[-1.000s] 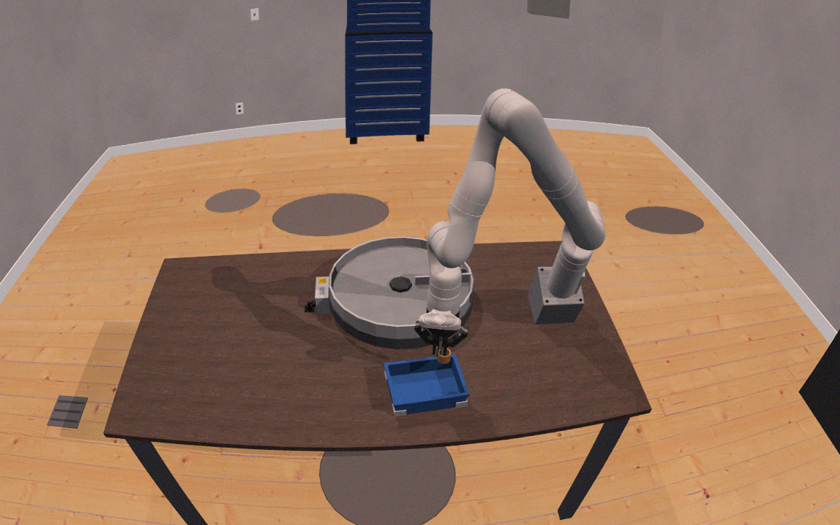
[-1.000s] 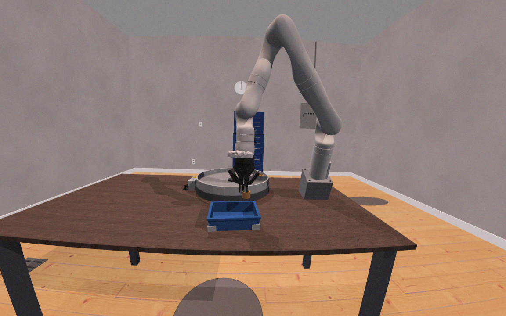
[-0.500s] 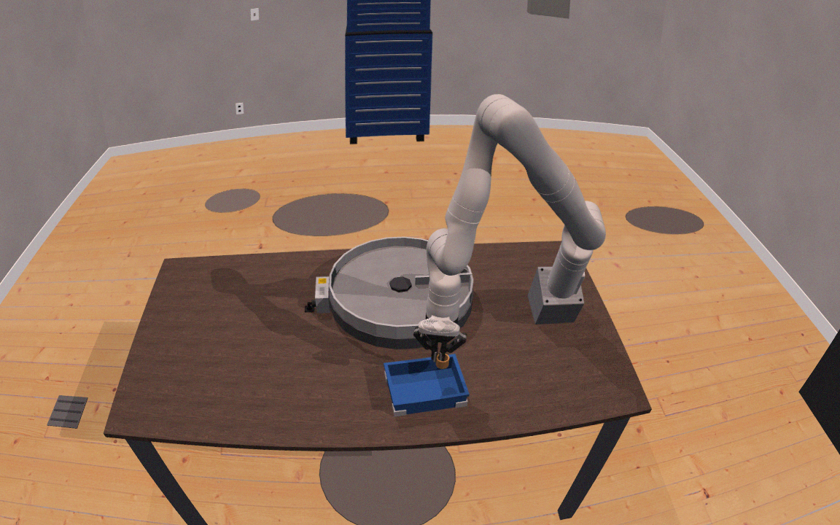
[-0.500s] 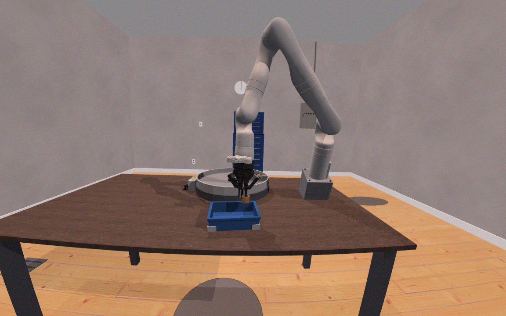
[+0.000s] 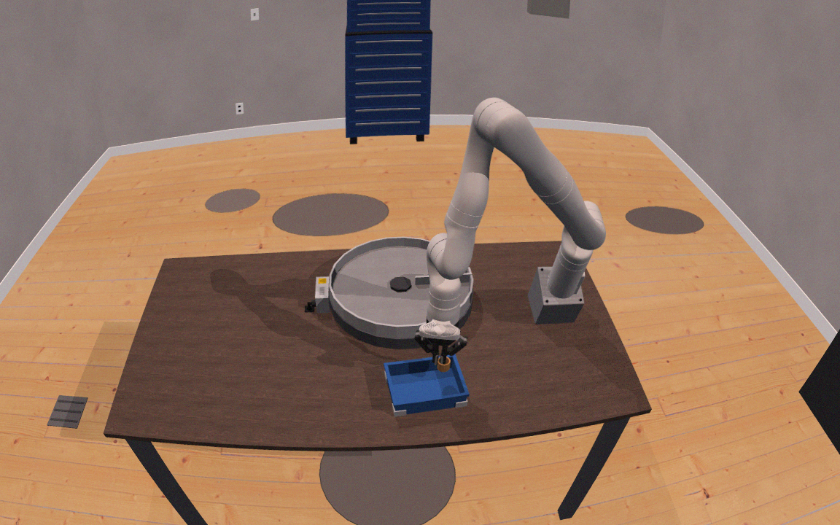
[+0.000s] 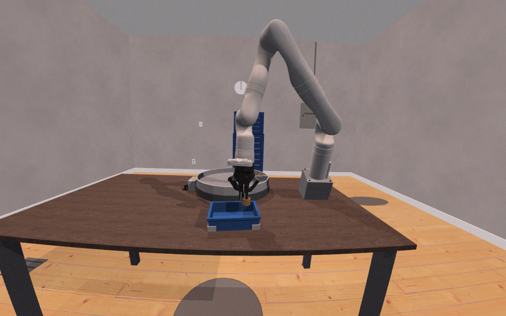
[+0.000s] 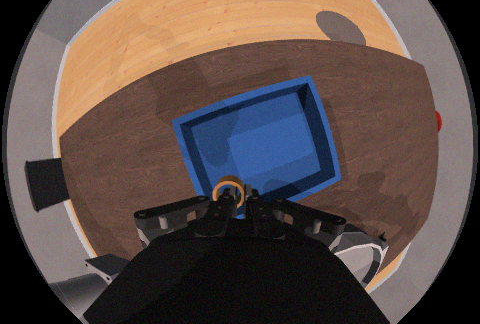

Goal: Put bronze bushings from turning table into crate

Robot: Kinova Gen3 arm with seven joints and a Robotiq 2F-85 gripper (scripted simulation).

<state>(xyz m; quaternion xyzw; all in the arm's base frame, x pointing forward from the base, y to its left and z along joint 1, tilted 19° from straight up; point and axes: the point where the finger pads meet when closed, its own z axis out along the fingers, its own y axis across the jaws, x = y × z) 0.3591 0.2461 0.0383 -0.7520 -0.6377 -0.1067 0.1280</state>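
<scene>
Now: the blue crate 3 cm ahead of my hand, 4 cm to the left of it and 6 cm below it. Round my hand: round grey turning table 10 cm ahead, 33 cm to the right, 4 cm below.
</scene>
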